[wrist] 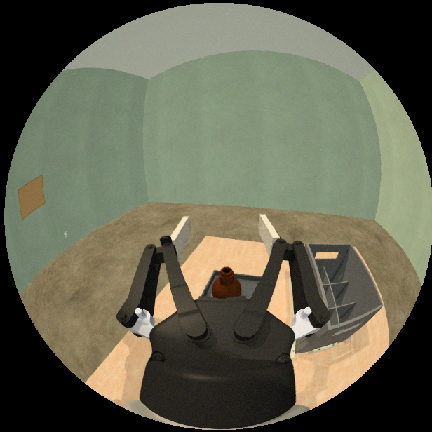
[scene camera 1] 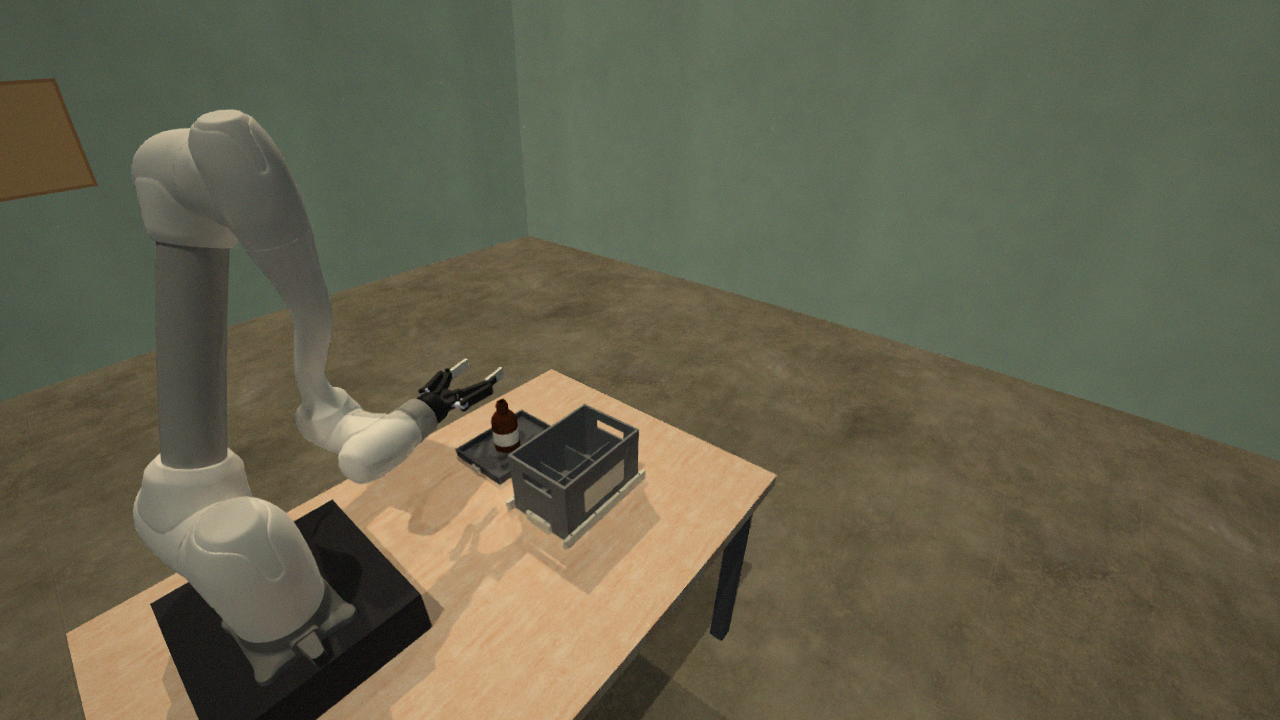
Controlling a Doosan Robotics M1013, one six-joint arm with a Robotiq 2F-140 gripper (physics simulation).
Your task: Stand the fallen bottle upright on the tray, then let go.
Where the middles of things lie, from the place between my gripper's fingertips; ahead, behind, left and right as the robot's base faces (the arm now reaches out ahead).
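Brown bottle (scene camera 1: 504,424) 210 mm below my hand, 40 mm ahead of it and 10 mm to the left of it.
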